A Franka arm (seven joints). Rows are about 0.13 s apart.
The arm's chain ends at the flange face. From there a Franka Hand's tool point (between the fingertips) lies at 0.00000 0.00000 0.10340 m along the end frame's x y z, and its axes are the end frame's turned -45 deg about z.
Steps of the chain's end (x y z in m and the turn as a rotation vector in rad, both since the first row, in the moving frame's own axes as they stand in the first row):
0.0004, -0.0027, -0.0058, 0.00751, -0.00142, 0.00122
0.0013, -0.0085, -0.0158, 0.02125, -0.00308, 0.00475
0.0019, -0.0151, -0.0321, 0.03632, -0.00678, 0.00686
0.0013, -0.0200, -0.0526, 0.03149, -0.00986, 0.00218
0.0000, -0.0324, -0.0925, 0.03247, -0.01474, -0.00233
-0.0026, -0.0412, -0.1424, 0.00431, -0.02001, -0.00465
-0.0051, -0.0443, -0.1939, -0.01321, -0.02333, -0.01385
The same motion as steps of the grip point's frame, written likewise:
0.0026, -0.0023, -0.0058, 0.00631, 0.00431, 0.00122
0.0083, -0.0069, -0.0158, 0.01720, 0.01285, 0.00475
0.0142, -0.0125, -0.0322, 0.03048, 0.02089, 0.00686
0.0166, -0.0162, -0.0527, 0.02924, 0.01529, 0.00218
0.0242, -0.0264, -0.0926, 0.03338, 0.01254, -0.00233
0.0261, -0.0327, -0.1424, 0.01720, -0.01110, -0.00465
0.0250, -0.0357, -0.1939, 0.00716, -0.02584, -0.01385

